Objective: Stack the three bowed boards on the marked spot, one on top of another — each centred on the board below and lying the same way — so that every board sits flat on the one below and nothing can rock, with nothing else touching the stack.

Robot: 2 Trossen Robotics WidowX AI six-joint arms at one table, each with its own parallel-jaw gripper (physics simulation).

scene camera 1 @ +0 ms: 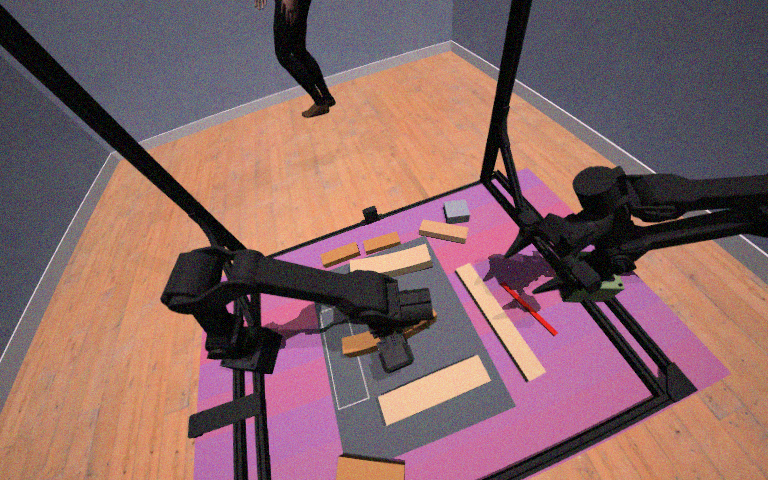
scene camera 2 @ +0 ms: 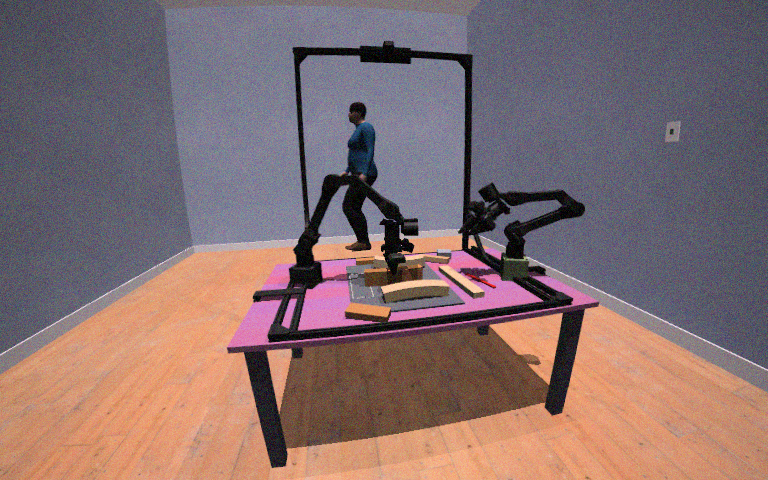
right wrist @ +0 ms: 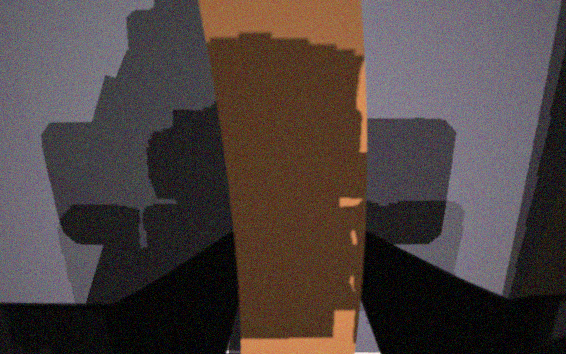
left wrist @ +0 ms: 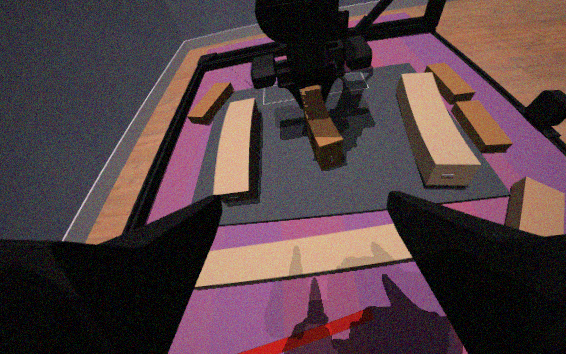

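Note:
Three bowed boards show. A pale one lies on the front of the grey mat; another pale one lies at its back. My right gripper is shut on the orange-brown bowed board, low over the mat's middle; whether it touches the mat is unclear. The marked outline is at the mat's left in scene camera 1. My left gripper is open and empty, raised at the right.
A long pale plank and a red stick lie right of the mat. Brown blocks, a pale block and a grey box are at the back. Another brown block lies in front.

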